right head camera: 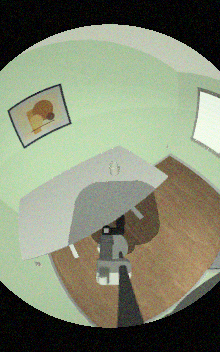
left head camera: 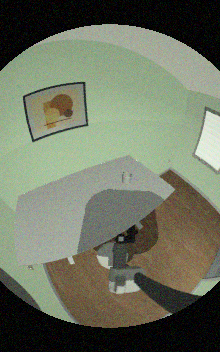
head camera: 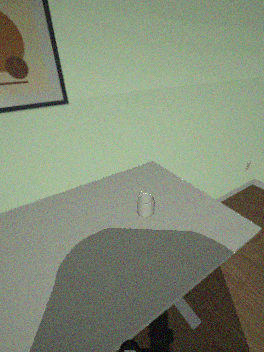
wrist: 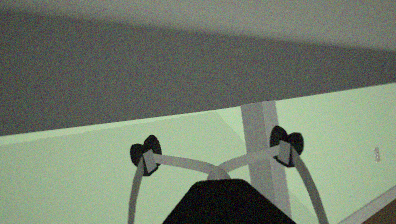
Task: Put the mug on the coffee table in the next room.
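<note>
A pale mug (head camera: 146,205) (left head camera: 127,177) (right head camera: 114,168) stands upright on the grey table (head camera: 90,200) (left head camera: 50,215) (right head camera: 42,215), near its far right corner. My gripper (wrist: 214,143) is open and empty in the wrist view, its two dark fingertips wide apart. The table's dark underside (wrist: 150,75) spans the upper part of that view, so the gripper is low, below the table top and away from the mug. The table top hides the fingers in the head camera view. The coffee table cannot be made out.
A table leg (head camera: 187,313) (wrist: 255,150) stands beyond the fingers, towards the right finger in the wrist view. A framed picture (head camera: 30,50) (left head camera: 55,111) (right head camera: 40,115) hangs on the green wall. Wooden floor (head camera: 255,280) (left head camera: 185,235) (right head camera: 185,225) lies right of the table.
</note>
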